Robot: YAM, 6 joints.
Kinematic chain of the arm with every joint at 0, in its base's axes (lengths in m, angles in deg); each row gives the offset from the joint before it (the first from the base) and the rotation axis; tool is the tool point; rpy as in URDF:
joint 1: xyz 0 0 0.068 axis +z
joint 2: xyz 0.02 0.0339 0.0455 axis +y
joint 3: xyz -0.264 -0.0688 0 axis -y
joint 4: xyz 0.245 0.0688 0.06 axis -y
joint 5: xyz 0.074 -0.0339 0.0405 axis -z
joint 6: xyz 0.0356 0 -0.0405 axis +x
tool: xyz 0 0 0 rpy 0 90 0
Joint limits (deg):
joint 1: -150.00..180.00
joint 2: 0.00..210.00
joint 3: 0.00..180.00
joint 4: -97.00..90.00
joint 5: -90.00..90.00
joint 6: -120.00..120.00
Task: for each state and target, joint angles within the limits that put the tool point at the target. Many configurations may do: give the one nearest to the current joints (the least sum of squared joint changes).
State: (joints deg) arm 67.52 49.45 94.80 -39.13 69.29 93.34
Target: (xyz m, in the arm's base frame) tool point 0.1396 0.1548 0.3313
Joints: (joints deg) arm 57.05 63.46 60.81 -47.31 67.76 93.34
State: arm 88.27 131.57 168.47 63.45 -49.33 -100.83
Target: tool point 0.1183 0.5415 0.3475
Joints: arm 74.78 157.77 154.90 67.27 -51.93 -100.83
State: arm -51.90 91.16 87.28 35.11 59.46 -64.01
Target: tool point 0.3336 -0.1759 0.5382
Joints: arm -23.58 102.16 111.47 35.41 51.17 -64.01
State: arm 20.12 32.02 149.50 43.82 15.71 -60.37
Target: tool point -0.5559 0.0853 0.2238
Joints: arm -9.68 18.47 165.80 63.22 15.35 -60.37
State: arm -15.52 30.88 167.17 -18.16 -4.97 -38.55
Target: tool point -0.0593 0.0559 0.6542
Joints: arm -37.06 53.62 134.65 -35.96 -14.42 -38.55
